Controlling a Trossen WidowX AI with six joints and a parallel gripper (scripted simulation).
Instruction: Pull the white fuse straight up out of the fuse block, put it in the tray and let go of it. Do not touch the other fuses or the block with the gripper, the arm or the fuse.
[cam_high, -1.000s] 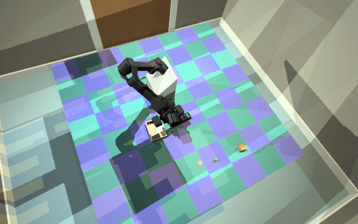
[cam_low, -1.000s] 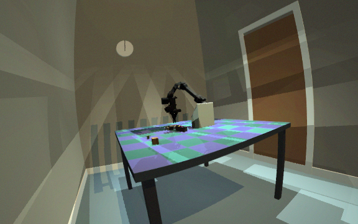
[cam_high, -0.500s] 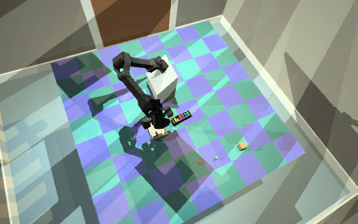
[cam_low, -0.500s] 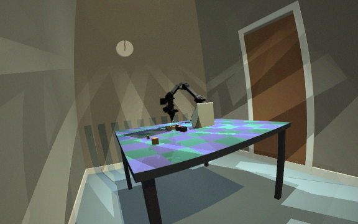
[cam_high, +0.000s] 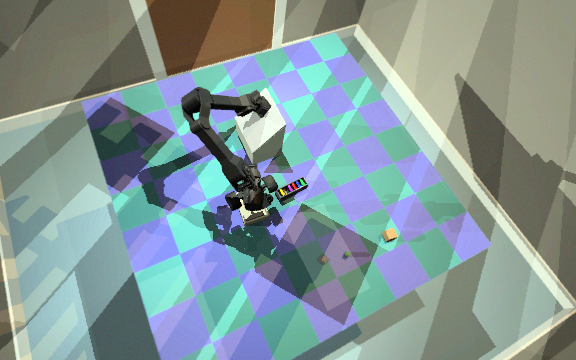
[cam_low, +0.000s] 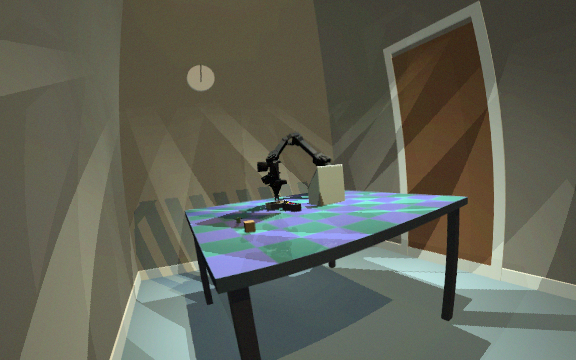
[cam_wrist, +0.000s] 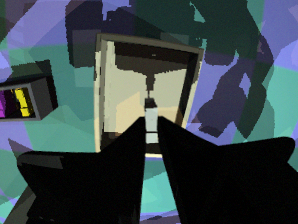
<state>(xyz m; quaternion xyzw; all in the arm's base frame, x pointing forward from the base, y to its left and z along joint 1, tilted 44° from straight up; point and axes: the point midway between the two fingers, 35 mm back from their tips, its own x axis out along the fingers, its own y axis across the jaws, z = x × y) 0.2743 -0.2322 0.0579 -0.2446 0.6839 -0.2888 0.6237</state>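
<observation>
Right now my gripper tip is 10 mm above the white fuse. Also, from my gripper tip: cream tray (70 mm below); green piece (350 mm ahead, 220 mm to the left, 60 mm below).
</observation>
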